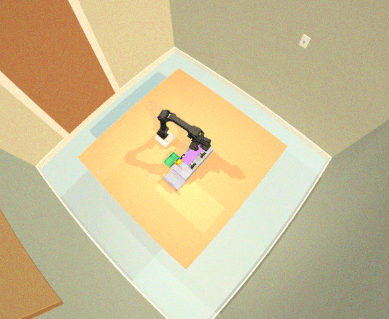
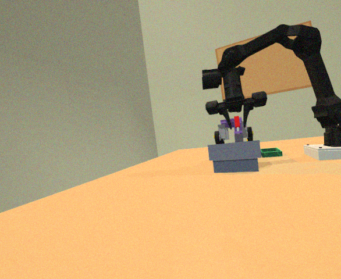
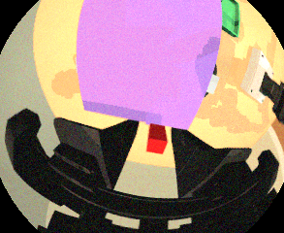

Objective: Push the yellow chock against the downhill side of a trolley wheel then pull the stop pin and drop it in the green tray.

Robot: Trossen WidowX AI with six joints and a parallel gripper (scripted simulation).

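The yellow chock is 5 cm behind my gripper tip, 21 cm to the right of it and 5 cm below it. From my gripper tip the other things lie so: red-headed stop pin: right at my gripper tip; grey ramp: 1 cm ahead, 12 cm to the right, 8 cm below; trolley: 1 cm ahead, 11 cm to the right, 2 cm below.
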